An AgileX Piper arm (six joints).
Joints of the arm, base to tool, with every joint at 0 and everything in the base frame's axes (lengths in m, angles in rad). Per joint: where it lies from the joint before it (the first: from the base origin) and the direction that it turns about. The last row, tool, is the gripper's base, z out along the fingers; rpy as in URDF.
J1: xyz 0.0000 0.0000 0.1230 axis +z
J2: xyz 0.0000 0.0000 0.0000 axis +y
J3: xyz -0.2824 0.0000 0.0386 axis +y
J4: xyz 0.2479 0.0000 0.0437 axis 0.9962 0 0.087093
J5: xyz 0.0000 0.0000 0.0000 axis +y
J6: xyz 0.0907 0.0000 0.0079 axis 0.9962 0 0.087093
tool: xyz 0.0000 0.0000 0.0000 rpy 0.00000 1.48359 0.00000
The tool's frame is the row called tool.
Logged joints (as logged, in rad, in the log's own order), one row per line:
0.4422, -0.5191, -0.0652, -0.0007, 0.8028, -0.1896
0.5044, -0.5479, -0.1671, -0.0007, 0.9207, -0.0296
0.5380, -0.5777, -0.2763, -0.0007, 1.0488, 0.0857
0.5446, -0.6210, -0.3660, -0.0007, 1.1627, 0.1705
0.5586, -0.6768, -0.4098, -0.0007, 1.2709, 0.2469
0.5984, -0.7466, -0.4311, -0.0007, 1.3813, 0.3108
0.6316, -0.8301, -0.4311, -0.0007, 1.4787, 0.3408
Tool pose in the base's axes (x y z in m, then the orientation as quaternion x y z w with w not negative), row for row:
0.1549, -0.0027, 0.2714, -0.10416, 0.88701, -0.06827, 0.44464
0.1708, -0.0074, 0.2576, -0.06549, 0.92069, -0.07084, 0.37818
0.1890, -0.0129, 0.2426, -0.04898, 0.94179, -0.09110, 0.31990
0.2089, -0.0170, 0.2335, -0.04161, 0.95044, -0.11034, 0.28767
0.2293, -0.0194, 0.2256, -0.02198, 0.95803, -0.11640, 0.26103
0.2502, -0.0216, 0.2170, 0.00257, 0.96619, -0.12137, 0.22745
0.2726, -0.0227, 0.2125, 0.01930, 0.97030, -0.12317, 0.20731
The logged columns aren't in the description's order. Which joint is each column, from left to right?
Columns, left to right: J5, J3, J4, J1, J2, J6.
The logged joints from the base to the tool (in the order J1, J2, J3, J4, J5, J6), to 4 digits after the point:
-0.0007, 0.8028, -0.5191, -0.0652, 0.4422, -0.1896
-0.0007, 0.9207, -0.5479, -0.1671, 0.5044, -0.0296
-0.0007, 1.0488, -0.5777, -0.2763, 0.5380, 0.0857
-0.0007, 1.1627, -0.6210, -0.3660, 0.5446, 0.1705
-0.0007, 1.2709, -0.6768, -0.4098, 0.5586, 0.2469
-0.0007, 1.3813, -0.7466, -0.4311, 0.5984, 0.3108
-0.0007, 1.4787, -0.8301, -0.4311, 0.6316, 0.3408

